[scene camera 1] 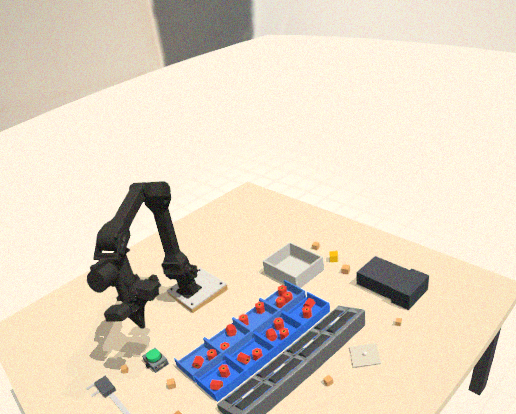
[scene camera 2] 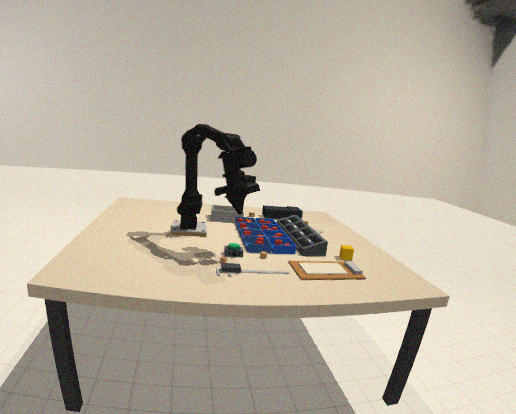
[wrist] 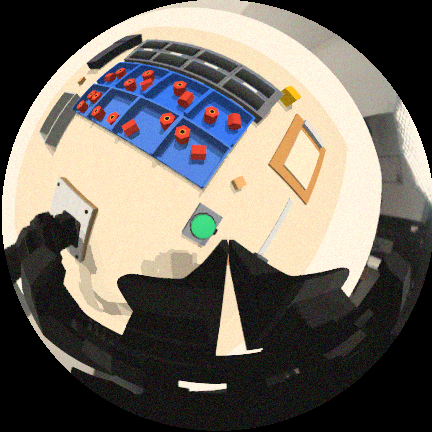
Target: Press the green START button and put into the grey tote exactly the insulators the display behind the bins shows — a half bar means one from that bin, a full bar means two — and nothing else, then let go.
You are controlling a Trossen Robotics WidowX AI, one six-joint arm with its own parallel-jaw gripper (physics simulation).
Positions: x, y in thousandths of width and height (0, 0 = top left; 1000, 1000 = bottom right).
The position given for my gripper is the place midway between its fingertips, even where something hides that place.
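I see my gripper (scene camera 1: 278, 791), (scene camera 2: 466, 518), (wrist: 524, 566), and it is shut, holding nothing. A grey tote is here too, visible at (scene camera 1: 577, 641) and (wrist: 142, 263). There is also a black box (scene camera 1: 784, 694), which I can see in my wrist view as well, the box being at (wrist: 230, 140) there.
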